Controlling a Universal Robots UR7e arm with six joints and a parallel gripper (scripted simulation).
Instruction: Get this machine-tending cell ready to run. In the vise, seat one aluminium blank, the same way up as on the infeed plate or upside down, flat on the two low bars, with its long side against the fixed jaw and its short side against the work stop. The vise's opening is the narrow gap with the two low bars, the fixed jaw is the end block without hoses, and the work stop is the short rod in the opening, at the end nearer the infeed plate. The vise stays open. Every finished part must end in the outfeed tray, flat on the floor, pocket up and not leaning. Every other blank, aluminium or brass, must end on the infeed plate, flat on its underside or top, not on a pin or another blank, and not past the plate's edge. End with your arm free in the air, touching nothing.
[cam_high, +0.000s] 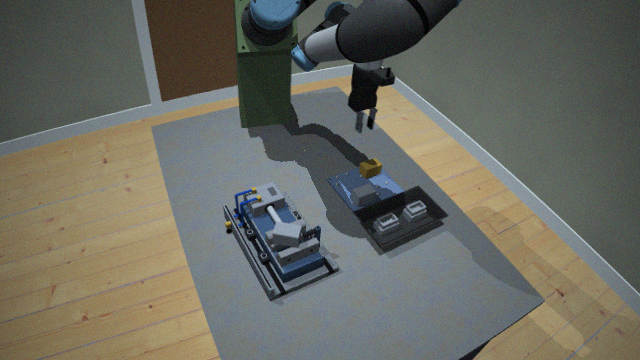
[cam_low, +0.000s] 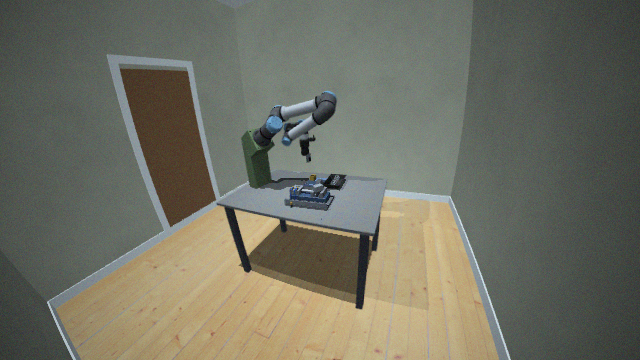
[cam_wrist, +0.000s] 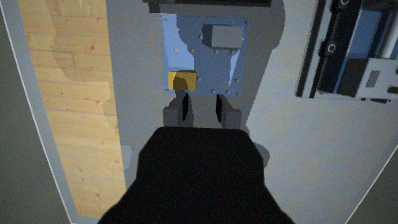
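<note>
The brass blank lies 170 mm below my hand, 40 mm to the left of it and 20 mm ahead of it. Round my hand: vise (350 mm to the right, 160 mm below, 70 mm ahead).
</note>
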